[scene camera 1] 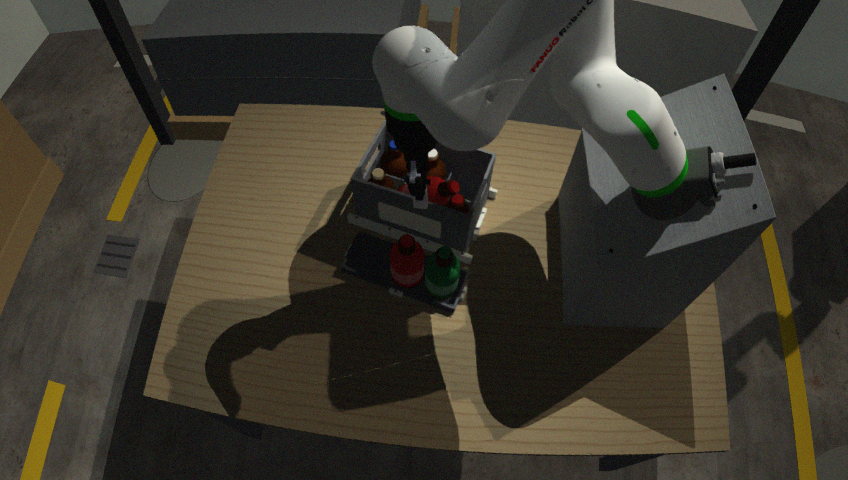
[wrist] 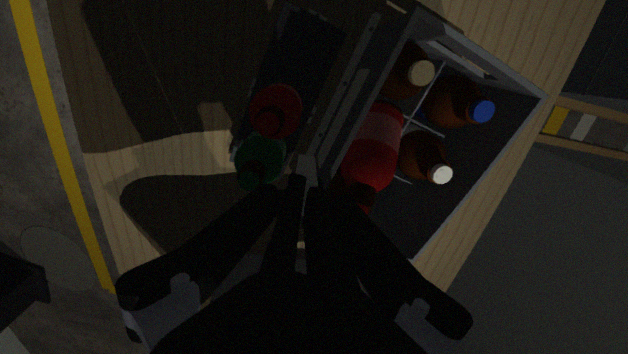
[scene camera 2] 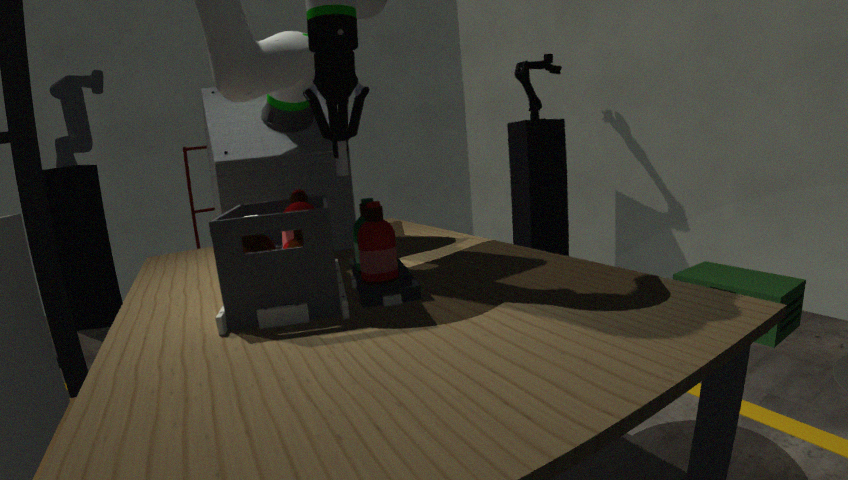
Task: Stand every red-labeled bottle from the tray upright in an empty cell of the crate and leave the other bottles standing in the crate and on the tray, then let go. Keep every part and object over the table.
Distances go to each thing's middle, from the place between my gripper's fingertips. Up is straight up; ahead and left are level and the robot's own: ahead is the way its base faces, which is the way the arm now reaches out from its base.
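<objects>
Green bottle [scene camera 1: 442,272] seen 7 cm behind my hand, 5 cm to the left of it and 13 cm below it.
</objects>
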